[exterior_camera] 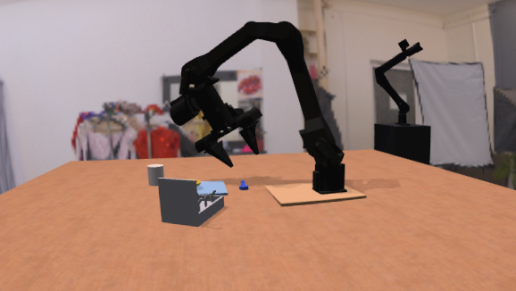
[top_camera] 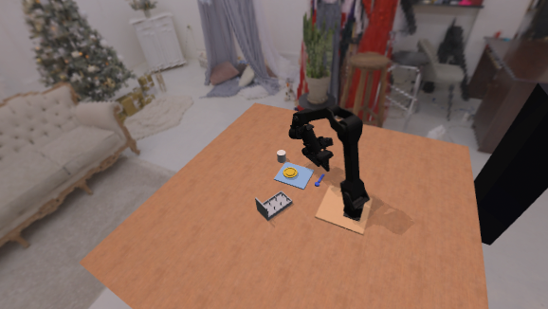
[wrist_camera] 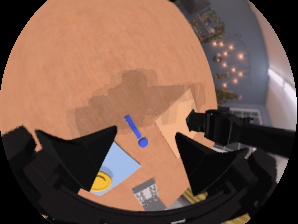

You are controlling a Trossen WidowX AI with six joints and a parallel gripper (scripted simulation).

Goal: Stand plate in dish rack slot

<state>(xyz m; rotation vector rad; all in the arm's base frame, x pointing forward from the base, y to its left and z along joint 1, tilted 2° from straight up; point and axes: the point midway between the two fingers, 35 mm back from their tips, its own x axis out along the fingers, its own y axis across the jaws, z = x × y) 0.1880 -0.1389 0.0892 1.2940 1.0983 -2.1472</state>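
Now: the blue spoon 6 cm below my gripper tip, 3 cm to the left of it and 1 cm ahead of it. Round my gripper tip: grey cup: 23 cm ahead, 4 cm to the right, 3 cm below; blue mat: 13 cm ahead, 6 cm below, 4 cm to the left; yellow plate: 15 cm ahead, 4 cm to the left, 4 cm below.
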